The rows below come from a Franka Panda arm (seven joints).
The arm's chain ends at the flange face. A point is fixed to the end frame.
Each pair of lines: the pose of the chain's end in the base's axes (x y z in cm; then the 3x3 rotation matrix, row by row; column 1 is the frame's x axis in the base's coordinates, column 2 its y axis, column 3 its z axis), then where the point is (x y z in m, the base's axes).
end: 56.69 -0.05 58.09; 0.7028 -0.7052 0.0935; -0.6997 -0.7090 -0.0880; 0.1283 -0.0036 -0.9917
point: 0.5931 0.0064 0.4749
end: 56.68 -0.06 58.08; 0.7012 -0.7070 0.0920; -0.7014 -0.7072 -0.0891; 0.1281 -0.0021 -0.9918
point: 0.5929 0.0061 0.4747
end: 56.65 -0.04 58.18; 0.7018 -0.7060 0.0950; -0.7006 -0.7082 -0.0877; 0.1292 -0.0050 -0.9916
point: 0.5929 0.0065 0.4758
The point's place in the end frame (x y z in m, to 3 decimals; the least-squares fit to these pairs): 0.000 -0.023 0.107
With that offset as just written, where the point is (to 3 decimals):
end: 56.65 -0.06 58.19; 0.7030 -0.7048 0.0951; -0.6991 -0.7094 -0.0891; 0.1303 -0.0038 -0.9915
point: 0.593 0.006 0.476
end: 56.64 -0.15 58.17; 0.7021 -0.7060 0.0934; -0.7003 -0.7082 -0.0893; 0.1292 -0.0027 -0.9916
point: 0.593 0.005 0.476
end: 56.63 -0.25 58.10; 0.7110 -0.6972 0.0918; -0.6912 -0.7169 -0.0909; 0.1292 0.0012 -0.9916
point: 0.592 0.004 0.475
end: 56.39 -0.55 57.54; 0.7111 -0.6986 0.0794; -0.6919 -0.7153 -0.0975; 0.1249 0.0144 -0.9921
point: 0.588 0.001 0.469
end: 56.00 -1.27 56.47; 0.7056 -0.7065 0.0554; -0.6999 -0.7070 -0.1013; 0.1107 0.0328 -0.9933
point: 0.582 -0.007 0.458
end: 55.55 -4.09 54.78; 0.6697 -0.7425 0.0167; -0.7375 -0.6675 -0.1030; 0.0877 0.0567 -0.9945
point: 0.574 -0.037 0.440
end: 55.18 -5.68 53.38; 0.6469 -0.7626 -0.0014; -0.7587 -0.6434 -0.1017; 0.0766 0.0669 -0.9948
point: 0.569 -0.053 0.426
